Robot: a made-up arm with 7 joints. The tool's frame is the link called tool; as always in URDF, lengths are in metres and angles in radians. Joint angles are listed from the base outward.
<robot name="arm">
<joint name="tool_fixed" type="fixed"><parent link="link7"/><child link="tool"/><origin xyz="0 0 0" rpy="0 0 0"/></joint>
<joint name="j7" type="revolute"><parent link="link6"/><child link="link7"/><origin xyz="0 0 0" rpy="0 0 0"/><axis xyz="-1 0 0"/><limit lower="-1.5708" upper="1.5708"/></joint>
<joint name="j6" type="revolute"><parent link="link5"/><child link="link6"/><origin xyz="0 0 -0.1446" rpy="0 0 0"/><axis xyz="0 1 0"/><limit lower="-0.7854" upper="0.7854"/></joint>
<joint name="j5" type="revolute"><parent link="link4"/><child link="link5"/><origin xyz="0 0 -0.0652" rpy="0 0 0"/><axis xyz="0 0 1"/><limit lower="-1.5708" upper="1.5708"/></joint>
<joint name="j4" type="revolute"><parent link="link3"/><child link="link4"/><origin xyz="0 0 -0.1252" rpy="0 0 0"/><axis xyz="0 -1 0"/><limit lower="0" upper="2.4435"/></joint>
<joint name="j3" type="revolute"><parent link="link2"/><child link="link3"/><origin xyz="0 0 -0.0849" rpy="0 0 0"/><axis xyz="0 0 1"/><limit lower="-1.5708" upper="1.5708"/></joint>
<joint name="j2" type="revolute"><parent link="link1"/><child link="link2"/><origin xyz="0 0.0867 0" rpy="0 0 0"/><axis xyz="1 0 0"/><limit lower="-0.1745" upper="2"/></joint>
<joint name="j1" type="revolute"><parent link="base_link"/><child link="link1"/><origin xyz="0 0.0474 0" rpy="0 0 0"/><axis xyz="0 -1 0"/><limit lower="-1.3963" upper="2"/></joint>
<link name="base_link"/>
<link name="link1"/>
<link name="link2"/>
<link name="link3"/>
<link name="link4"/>
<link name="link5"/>
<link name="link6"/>
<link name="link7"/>
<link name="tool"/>
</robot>
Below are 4 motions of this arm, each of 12 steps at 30 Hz.
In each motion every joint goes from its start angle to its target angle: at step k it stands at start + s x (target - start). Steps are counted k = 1, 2, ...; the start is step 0. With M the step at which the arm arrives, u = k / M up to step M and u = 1 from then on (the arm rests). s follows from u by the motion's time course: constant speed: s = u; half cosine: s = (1 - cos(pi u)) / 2; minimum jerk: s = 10 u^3 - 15 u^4 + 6 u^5.
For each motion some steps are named. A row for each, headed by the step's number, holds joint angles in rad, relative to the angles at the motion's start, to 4 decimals.
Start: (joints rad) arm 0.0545 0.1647 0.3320 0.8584 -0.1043 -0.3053 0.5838
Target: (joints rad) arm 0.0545 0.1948 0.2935 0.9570 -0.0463 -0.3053 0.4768
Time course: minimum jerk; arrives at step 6
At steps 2, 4, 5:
2: 0.0000 0.0063 -0.0081 0.0207 0.0122 0.0000 -0.0225
4: 0.0000 0.0238 -0.0304 0.0779 0.0458 0.0000 -0.0845
5: 0.0000 0.0290 -0.0371 0.0951 0.0559 0.0000 -0.1032

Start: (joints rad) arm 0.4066 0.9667 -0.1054 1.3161 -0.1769 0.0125 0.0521
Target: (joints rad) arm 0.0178 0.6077 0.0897 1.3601 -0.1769 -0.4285 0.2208
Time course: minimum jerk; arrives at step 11
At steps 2, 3, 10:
2: -0.0175 -0.0161 0.0088 0.0020 0.0000 -0.0198 0.0076
3: -0.0501 -0.0463 0.0252 0.0057 0.0000 -0.0569 0.0217
10: -0.3863 -0.3567 0.1938 0.0437 0.0000 -0.4381 0.1676

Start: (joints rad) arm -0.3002 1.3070 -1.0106 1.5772 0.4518 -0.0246 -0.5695
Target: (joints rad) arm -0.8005 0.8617 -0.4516 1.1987 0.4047 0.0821 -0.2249
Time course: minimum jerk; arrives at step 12
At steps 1, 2, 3, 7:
1: -0.0025 -0.0023 0.0028 -0.0019 -0.0002 0.0005 0.0018
2: -0.0178 -0.0158 0.0198 -0.0134 -0.0017 0.0038 0.0122
3: -0.0518 -0.0461 0.0579 -0.0392 -0.0049 0.0110 0.0357
7: -0.3269 -0.2910 0.3652 -0.2473 -0.0308 0.0697 0.2252

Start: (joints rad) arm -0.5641 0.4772 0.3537 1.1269 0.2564 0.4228 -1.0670
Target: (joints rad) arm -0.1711 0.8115 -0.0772 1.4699 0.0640 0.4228 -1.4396
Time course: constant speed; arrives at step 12
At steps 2, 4, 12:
2: 0.0655 0.0557 -0.0718 0.0572 -0.0321 0.0000 -0.0621
4: 0.1310 0.1114 -0.1436 0.1143 -0.0641 0.0000 -0.1242
12: 0.3930 0.3343 -0.4309 0.3430 -0.1924 0.0000 -0.3726

